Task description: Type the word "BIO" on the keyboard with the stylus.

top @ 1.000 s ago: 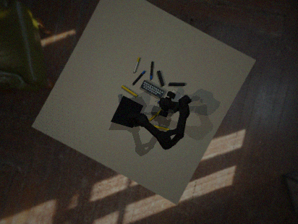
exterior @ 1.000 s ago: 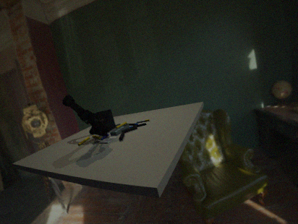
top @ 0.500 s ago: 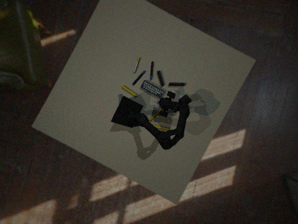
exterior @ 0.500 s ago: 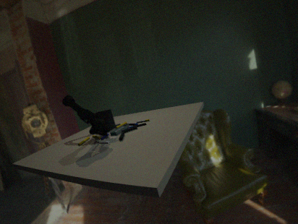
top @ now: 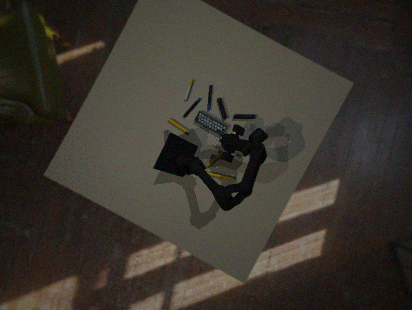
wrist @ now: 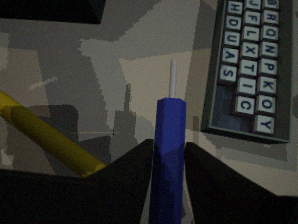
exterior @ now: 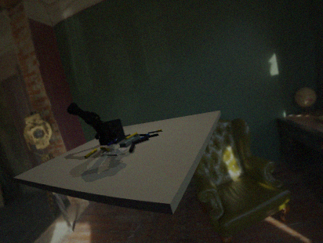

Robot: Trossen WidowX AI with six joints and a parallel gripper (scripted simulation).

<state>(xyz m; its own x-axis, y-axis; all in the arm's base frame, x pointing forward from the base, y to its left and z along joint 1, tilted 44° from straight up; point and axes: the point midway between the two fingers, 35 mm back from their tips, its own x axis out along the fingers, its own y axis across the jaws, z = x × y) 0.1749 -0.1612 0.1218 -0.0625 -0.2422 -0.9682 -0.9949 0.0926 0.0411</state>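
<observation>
The grey stylus tip is 50 mm to the left of my gripper tip. From my gripper tip the other things lie so: white note: 90 mm to the right, 70 mm ahead, 50 mm below; blue stylus: 10 mm to the left.
</observation>
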